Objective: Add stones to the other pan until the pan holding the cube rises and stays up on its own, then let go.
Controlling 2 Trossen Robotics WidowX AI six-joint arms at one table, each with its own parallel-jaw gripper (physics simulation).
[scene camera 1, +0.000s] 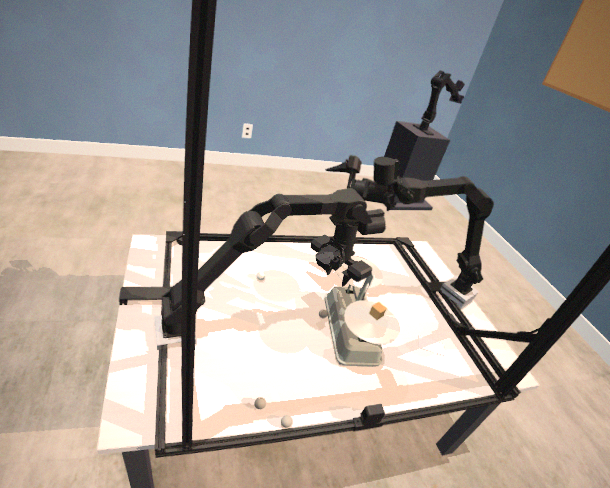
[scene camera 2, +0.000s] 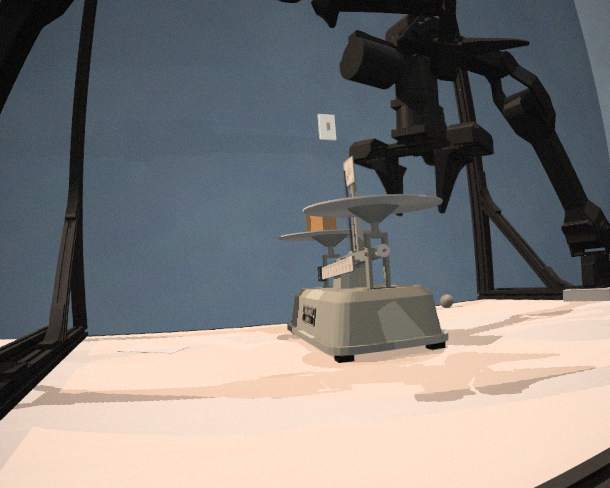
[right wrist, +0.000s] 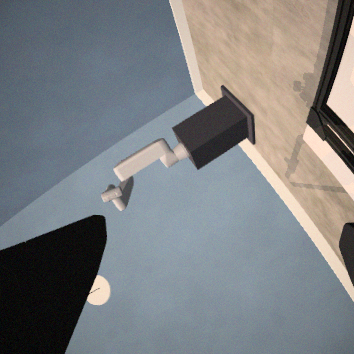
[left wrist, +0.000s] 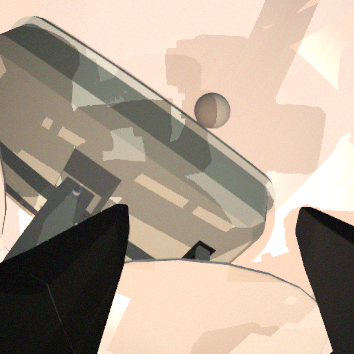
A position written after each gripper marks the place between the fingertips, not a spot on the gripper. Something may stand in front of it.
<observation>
The right gripper (scene camera 1: pixel 322 184) is open, holding nothing. Also in view: the left gripper (scene camera 2: pixel 420 214) and a grey balance scale (scene camera 2: pixel 352 317).
The grey balance scale is seen too in the left wrist view (left wrist: pixel 88 134). The left gripper is seen too in scene camera 1 (scene camera 1: pixel 335 280) and in the left wrist view (left wrist: pixel 215 218). The right gripper is seen too in the right wrist view (right wrist: pixel 230 233). The right wrist view misses the grey balance scale: it is out of frame.
</observation>
